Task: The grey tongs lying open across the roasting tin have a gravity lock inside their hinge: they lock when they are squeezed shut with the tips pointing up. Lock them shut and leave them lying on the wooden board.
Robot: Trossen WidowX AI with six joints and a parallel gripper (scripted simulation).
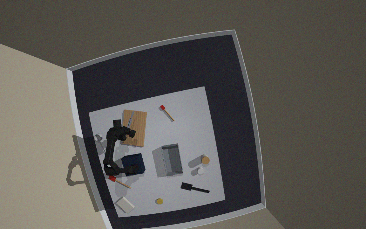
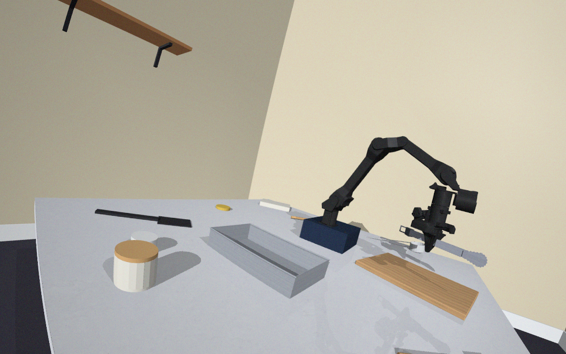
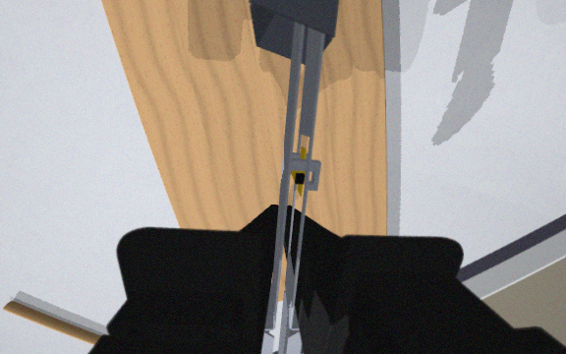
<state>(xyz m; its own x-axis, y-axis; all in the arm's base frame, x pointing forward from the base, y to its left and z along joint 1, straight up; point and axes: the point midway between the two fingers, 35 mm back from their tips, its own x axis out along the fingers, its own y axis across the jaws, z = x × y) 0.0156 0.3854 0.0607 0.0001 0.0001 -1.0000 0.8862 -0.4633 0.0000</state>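
Now: the wooden board 100 mm below my gripper tip. Round my gripper tip: lidded canister: 690 mm ahead, 400 mm to the right, 70 mm below; red-tipped tool: 350 mm ahead, 130 mm to the left, 100 mm below; roasting tin: 360 mm ahead, 370 mm to the right, 80 mm below.
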